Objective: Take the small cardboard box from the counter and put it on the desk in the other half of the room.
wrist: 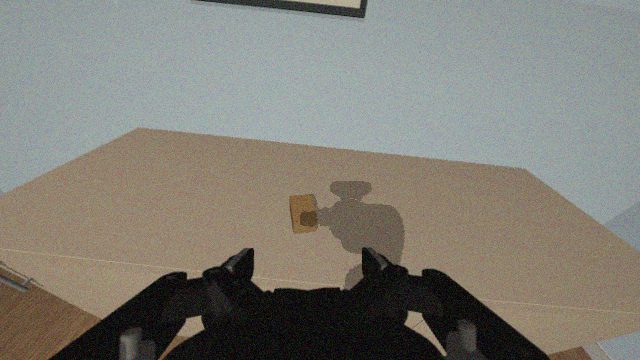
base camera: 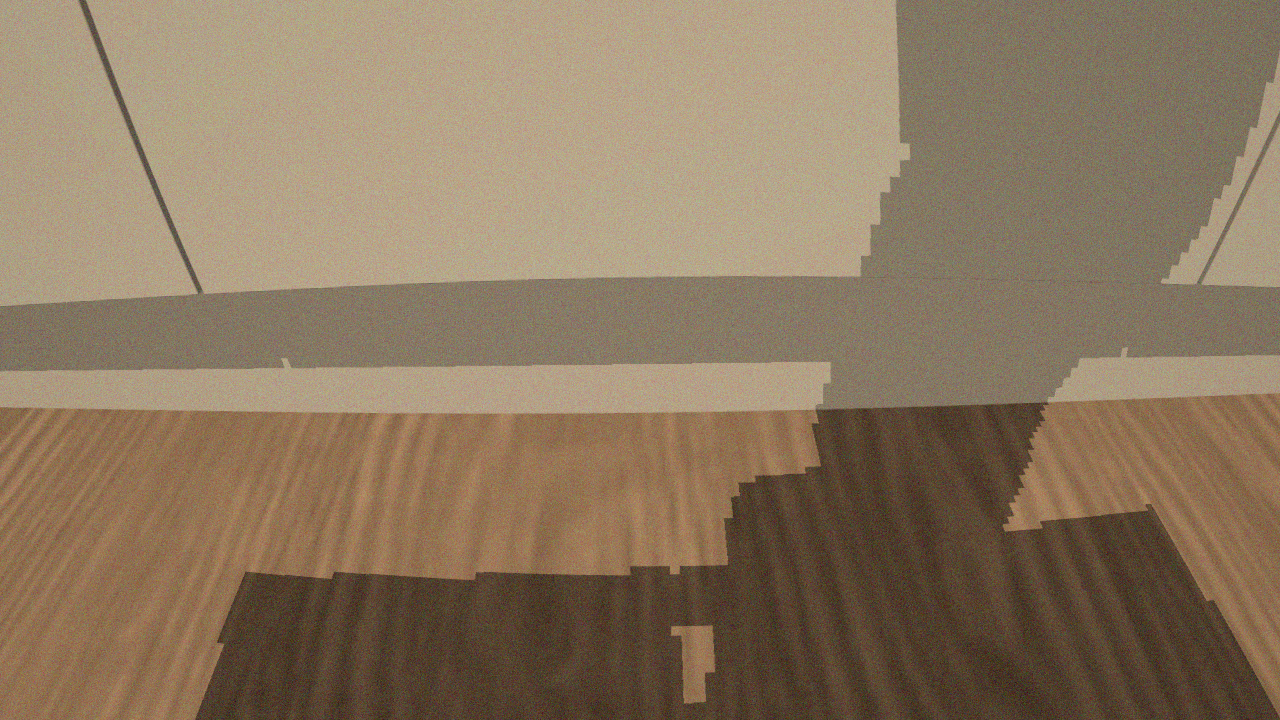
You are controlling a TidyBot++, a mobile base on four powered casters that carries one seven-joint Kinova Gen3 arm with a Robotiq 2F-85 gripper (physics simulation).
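Frame: origin at the arm's base, x down, y ahead, z right, level; millimetres.
Seen in the pictures: gripper, fingertip midpoint: (wrist: 308,260).
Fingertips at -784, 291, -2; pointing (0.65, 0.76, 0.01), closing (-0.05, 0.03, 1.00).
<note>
A point is followed by its place in that frame, as x, y, z.
The small cardboard box (wrist: 302,210) @[-563, 543, -19] sits on the counter (wrist: 200,190) @[-514, 646, -337] near the middle of its top in the wrist view. The arm's shadow falls beside the box and over its lower right corner. My gripper (wrist: 308,260) @[-784, 291, -2] is open and empty. Its two fingertips stand wide apart in the lower part of the wrist view, and the box shows beyond them, apart from both fingers. The counter's front (base camera: 492,143) @[168, 413, -52] fills the upper part of the base camera view. The desk does not show in either view.
The pale blue wall (wrist: 300,80) @[-774, 1007, -65] rises behind the counter, with the lower edge of a framed picture (wrist: 320,7) @[-985, 980, -7] on it. The wooden floor (base camera: 537,492) @[396, 399, -57] (wrist: 35,320) @[396, 520, -1415] runs up to the counter's base, with the robot's shadow on it. A metal handle (wrist: 14,282) shows at the counter's left.
</note>
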